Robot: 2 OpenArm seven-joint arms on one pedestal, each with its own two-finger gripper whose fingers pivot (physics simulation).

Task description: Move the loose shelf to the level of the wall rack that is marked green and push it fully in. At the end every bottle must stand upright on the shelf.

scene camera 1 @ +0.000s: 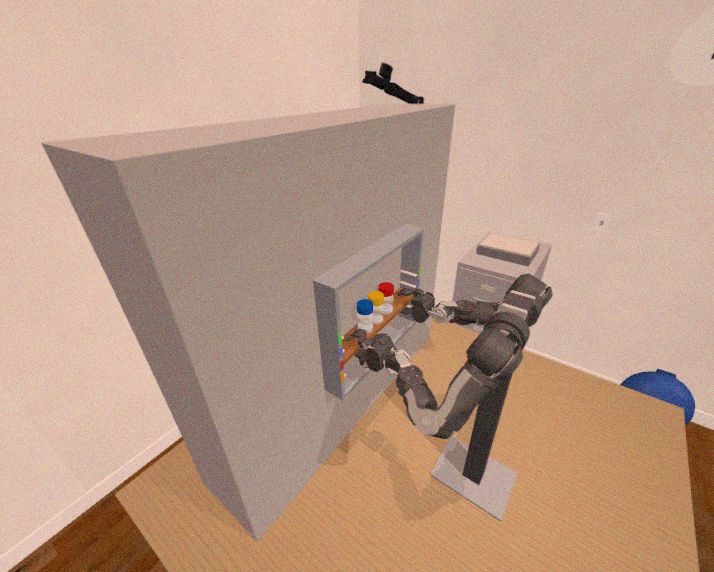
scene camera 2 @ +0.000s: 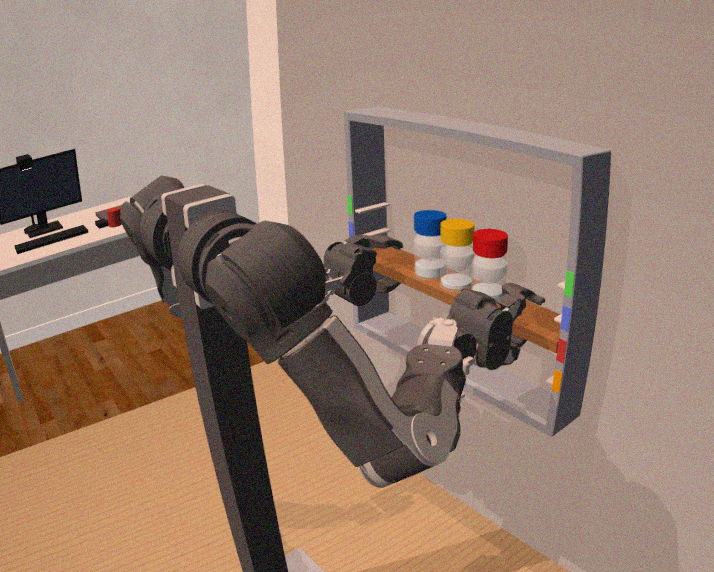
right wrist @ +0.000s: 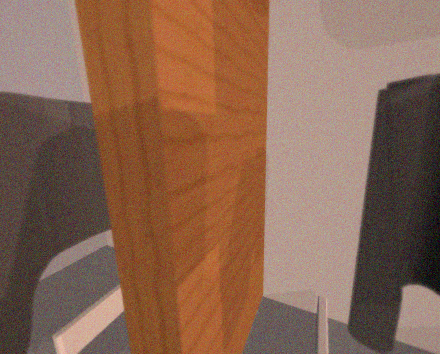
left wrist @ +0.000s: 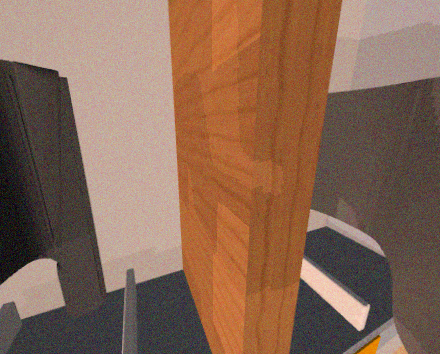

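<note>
The brown loose shelf (scene camera 1: 390, 317) (scene camera 2: 411, 277) (left wrist: 295, 125) (right wrist: 185, 175) lies level in the wall rack (scene camera 1: 326, 333) (scene camera 2: 591, 238), near the red mark (scene camera 2: 562, 351), below the green marks (scene camera 2: 350, 204) (scene camera 2: 569, 283). Blue-capped (scene camera 1: 364, 309) (scene camera 2: 430, 229), yellow-capped (scene camera 1: 375, 299) (scene camera 2: 457, 238) and red-capped (scene camera 1: 386, 291) (scene camera 2: 490, 250) bottles stand upright on it. My left gripper (scene camera 1: 356, 345) (scene camera 2: 397, 265) (left wrist: 240, 225) and right gripper (scene camera 1: 405, 300) (scene camera 2: 539, 319) (right wrist: 200, 250) are partly open, fingers above and below its front edge, with gaps showing in the wrist views.
Pale support rails (scene camera 2: 372, 207) (left wrist: 337, 295) (right wrist: 90, 320) stick out from the rack's inner sides. An orange mark (scene camera 2: 557, 381) (left wrist: 369, 346) is the lowest. The rack's frame closes in the shelf on both sides. The pedestal (scene camera 1: 491, 417) stands on the wooden floor in front of the wall.
</note>
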